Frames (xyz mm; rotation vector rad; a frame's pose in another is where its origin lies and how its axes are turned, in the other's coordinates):
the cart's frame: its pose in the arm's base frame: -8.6 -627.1 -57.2 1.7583 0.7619 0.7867
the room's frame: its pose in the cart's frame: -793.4 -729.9 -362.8 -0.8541 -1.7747 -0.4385
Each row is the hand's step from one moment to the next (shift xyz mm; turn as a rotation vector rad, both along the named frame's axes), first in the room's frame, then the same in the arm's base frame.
Working: the room's frame: its pose in the arm's base frame: -858.0 -858.7 -777.4 0.8307 -0.4111 -0.7426

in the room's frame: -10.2 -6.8 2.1 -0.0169 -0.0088 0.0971
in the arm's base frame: -11.1 3.3 -4.5 -0.0730 -0.0414 0.0524
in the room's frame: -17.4 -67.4 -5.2 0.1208 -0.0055 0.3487
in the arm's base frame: -37.6 -14.9 -56.9 -0.1276 -0.2698 0.2171
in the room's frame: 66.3 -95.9 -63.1 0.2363 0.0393 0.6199
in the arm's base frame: 41.6 -59.2 -111.1 -0.1912 -0.4734 0.4255
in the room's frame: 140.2 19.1 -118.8 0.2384 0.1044 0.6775
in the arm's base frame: 174.2 -33.0 -51.9 -0.1962 -0.4753 0.5122
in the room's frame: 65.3 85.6 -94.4 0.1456 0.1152 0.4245
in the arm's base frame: 137.2 39.1 11.8 -0.1041 -0.2727 0.3598
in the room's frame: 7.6 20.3 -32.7 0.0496 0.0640 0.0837
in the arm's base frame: 33.3 20.3 -3.9 0.0114 -0.0505 0.1043
